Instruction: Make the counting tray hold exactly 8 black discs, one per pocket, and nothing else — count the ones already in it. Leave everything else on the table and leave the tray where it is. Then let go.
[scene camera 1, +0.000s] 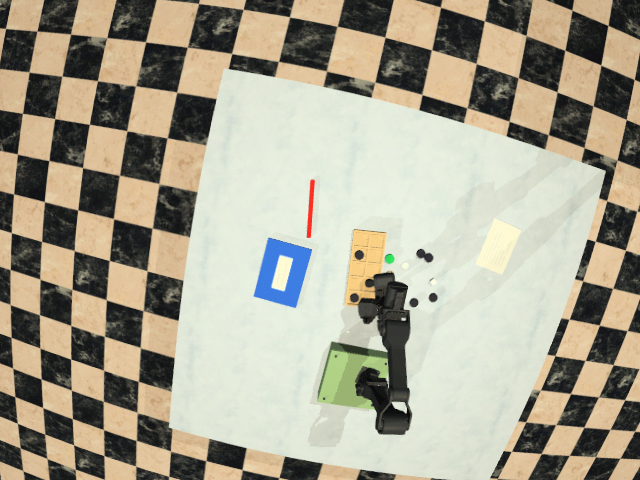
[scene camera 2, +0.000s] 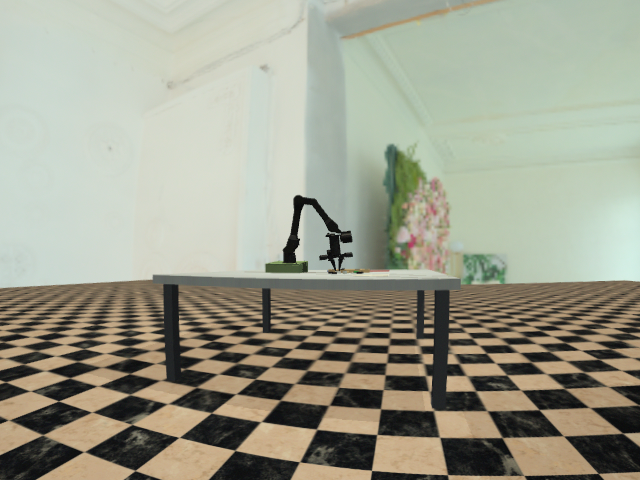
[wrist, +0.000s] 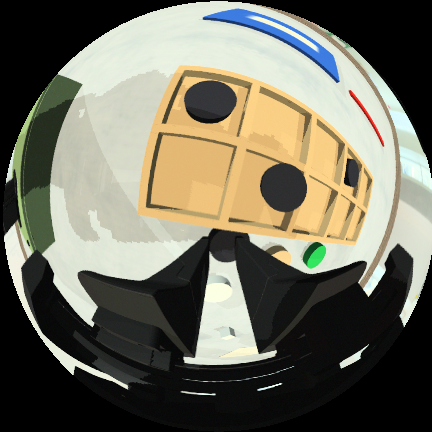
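The tan counting tray (scene camera 1: 360, 237) (wrist: 190, 175) has two rows of pockets. Three black discs show in it: a far one (scene camera 1: 359, 254) (wrist: 351, 173), one (scene camera 1: 354, 297) (wrist: 210, 101) in a near corner pocket, and one (scene camera 1: 369, 283) (wrist: 283, 187) that overlaps the dividers at its pocket's corner. My gripper (scene camera 2: 337, 268) (wrist: 221, 241) is low at the table beside the tray's long side, shut on a black disc (wrist: 222, 248), whose upper part shows between the fingertips. The arm hides this disc in the overhead view. Several loose black discs (scene camera 1: 420, 253) (scene camera 1: 428, 257) (scene camera 1: 433, 297) (scene camera 1: 414, 302) lie right of the tray.
A green disc (scene camera 1: 389, 258) (wrist: 315, 255) and a tan disc (wrist: 280, 256) lie close beside the tray. A white disc (scene camera 1: 405, 265) (wrist: 219, 290) and a small white block (scene camera 1: 433, 282) (wrist: 226, 331) lie farther out. A blue panel (scene camera 1: 264, 276), red stick (scene camera 1: 310, 208) and cream card (scene camera 1: 498, 246) also show.
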